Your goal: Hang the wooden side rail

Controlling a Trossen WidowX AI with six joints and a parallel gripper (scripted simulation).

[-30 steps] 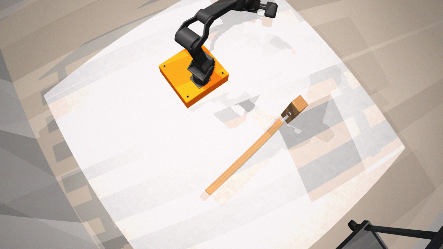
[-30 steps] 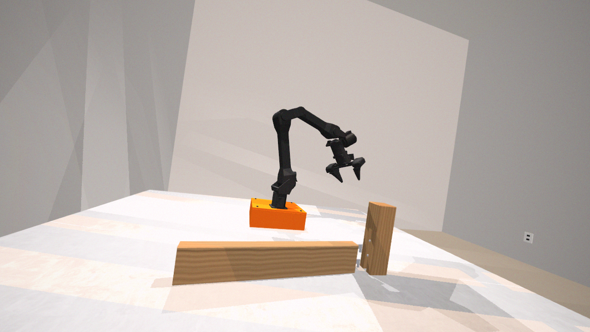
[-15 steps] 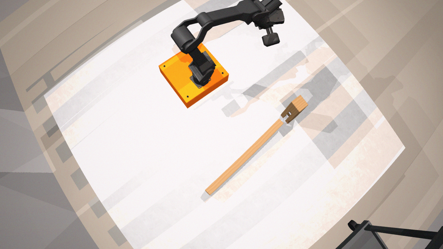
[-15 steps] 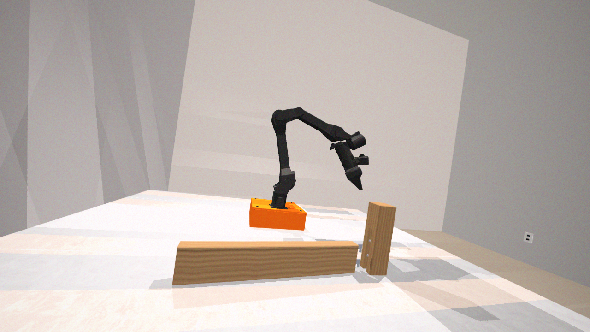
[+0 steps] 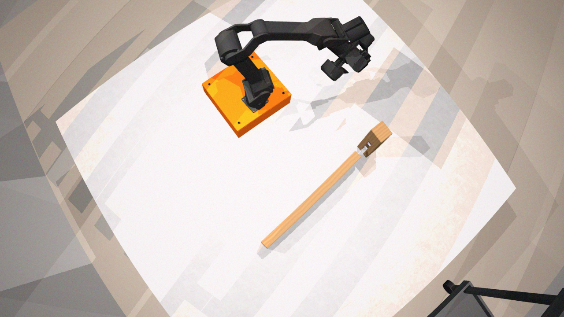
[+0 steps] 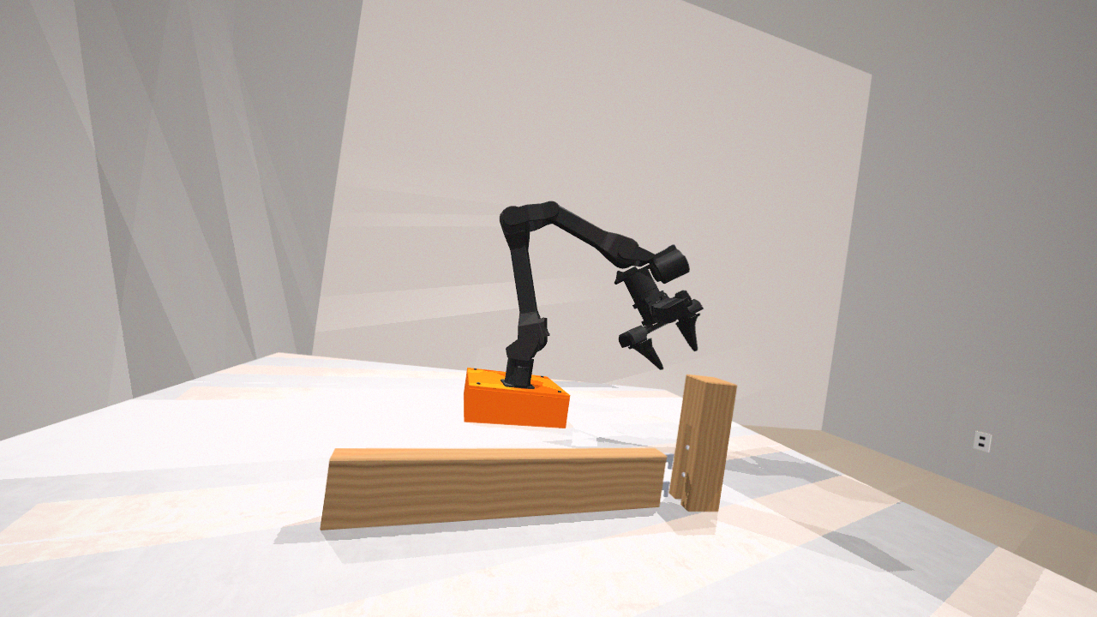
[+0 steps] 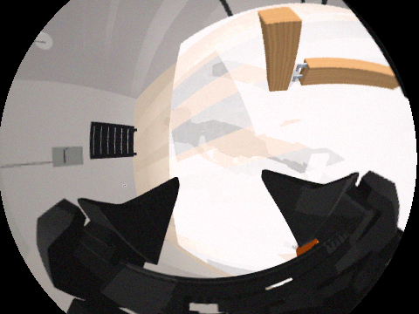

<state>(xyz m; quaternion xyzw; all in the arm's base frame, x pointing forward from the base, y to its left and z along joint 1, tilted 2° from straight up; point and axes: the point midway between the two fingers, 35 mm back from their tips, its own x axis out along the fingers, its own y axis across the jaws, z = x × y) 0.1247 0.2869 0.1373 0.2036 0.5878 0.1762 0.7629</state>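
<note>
My gripper tip is 21 cm short of the headboard post, 11 cm to the left of it and 9 cm above it.
</note>
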